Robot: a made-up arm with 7 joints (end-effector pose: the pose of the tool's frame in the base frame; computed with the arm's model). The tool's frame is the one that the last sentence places.
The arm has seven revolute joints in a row. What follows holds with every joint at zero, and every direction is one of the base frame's. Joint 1 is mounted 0.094 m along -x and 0.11 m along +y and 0.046 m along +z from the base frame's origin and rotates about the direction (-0.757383, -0.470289, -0.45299), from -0.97 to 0.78 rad. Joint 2 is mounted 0.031 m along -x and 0.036 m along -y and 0.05 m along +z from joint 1 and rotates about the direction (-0.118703, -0.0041, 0.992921), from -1.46 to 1.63 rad. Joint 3 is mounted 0.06 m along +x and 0.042 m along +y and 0.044 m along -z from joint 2 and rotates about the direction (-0.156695, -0.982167, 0.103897), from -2.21 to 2.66 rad. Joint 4 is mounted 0.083 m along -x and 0.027 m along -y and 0.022 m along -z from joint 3 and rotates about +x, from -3.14 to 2.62 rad. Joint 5 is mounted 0.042 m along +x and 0.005 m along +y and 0.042 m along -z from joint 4 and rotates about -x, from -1.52 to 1.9 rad. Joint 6 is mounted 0.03 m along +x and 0.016 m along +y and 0.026 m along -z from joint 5 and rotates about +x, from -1.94 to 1.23 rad. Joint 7 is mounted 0.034 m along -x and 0.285 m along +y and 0.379 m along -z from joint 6 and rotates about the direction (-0.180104, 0.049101, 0.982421), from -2.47 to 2.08 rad. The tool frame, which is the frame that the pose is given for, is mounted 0.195 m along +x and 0.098 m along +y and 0.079 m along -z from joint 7; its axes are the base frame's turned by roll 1.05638, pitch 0.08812 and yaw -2.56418 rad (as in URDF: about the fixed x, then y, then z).
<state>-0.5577 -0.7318 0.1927 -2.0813 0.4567 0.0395 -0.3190</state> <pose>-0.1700 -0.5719 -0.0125 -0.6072 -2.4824 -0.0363</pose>
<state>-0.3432 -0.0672 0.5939 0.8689 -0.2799 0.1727 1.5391</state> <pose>-0.3566 0.6901 0.3570 2.3960 -0.0112 -0.8262</pose>
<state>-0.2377 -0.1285 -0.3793 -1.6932 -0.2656 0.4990 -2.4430</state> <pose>-0.3707 -0.2132 -0.3461 0.3172 1.2567 1.0291</pose>
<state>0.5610 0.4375 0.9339 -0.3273 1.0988 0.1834 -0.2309</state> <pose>0.5241 -0.1614 0.1873 -1.1043 2.5364 0.1302</pose>
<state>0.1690 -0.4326 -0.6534 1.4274 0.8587 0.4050 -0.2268</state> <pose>0.4031 0.5180 0.0008 0.1980 -0.1330 2.6438</pose>
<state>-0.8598 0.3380 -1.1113 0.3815 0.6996 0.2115 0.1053</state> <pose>-0.7668 0.2887 0.0991 -0.2401 0.0804 -1.3117</pose>
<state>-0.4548 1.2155 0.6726 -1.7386 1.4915 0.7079 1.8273</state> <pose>0.5461 -0.2144 0.0119 -0.2883 -2.1497 0.4762</pose>
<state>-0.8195 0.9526 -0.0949 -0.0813 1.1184 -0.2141 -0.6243</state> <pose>0.1312 0.3746 -0.4492 1.5947 -1.4749 -1.4931</pose>
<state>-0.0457 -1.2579 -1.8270 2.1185 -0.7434 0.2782 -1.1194</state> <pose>-0.1884 -0.3602 -0.2790 0.0440 -1.8223 -1.1684</pose>
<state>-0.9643 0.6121 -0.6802 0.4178 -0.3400 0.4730 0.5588</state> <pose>-0.2934 0.4123 0.6391 0.1120 1.4157 -1.6370</pose>
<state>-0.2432 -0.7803 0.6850 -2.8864 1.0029 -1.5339 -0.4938</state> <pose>0.3801 0.3639 0.1045 -0.6806 0.3153 2.3294</pose>
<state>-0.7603 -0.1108 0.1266 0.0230 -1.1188 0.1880 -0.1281</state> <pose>0.0756 0.5182 0.4550 0.2514 1.3303 -2.7128</pose>
